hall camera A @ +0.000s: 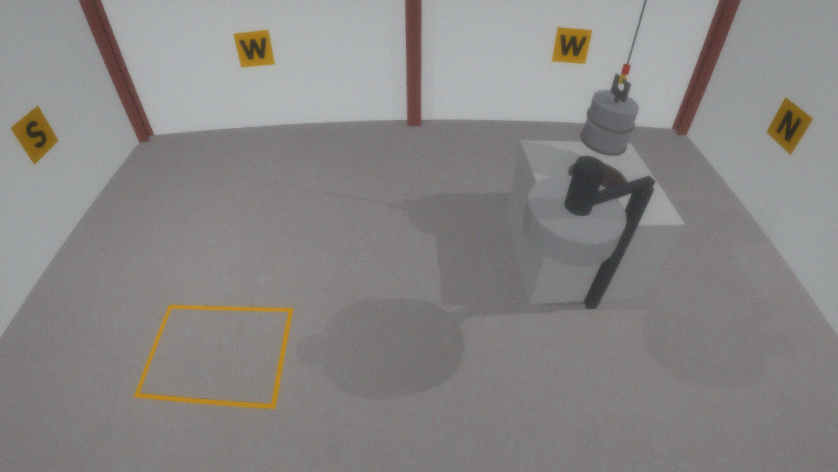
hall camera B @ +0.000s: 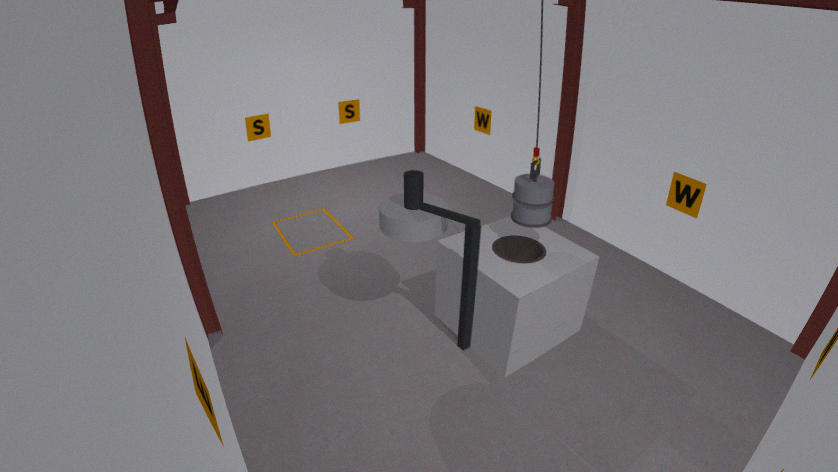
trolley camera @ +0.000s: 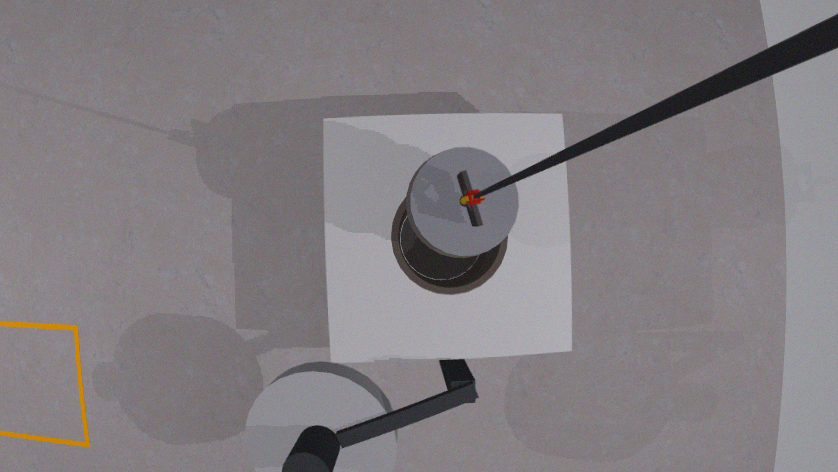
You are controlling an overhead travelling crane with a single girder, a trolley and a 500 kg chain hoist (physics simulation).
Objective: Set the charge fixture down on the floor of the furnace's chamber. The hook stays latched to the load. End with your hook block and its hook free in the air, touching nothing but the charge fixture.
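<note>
The charge fixture [hall camera A: 609, 123] [hall camera B: 532, 199] [trolley camera: 445, 222] is a grey ribbed cylinder with a dark lifting eye on top. It hangs in the air above the white furnace block [hall camera A: 656, 205] [hall camera B: 554, 316] [trolley camera: 375, 316], tilted a little in hall camera A. My hook [hall camera A: 623, 78] [hall camera B: 535, 160] [trolley camera: 466, 200], under a small red block, is latched in the eye. The round chamber opening [hall camera B: 518, 249] [trolley camera: 448, 288] is in the furnace top. In the trolley view the fixture covers the opening's upper part, off its centre. Most of the chamber floor is hidden.
The round furnace lid [hall camera A: 545, 216] [hall camera B: 398, 225] [trolley camera: 269, 410] is swung aside on a dark arm [hall camera A: 624, 246] [hall camera B: 469, 281] [trolley camera: 404, 413] with a post beside the furnace. A yellow outlined square [hall camera A: 282, 357] [hall camera B: 284, 239] [trolley camera: 82, 381] is on the floor. Walls and red columns surround the hall.
</note>
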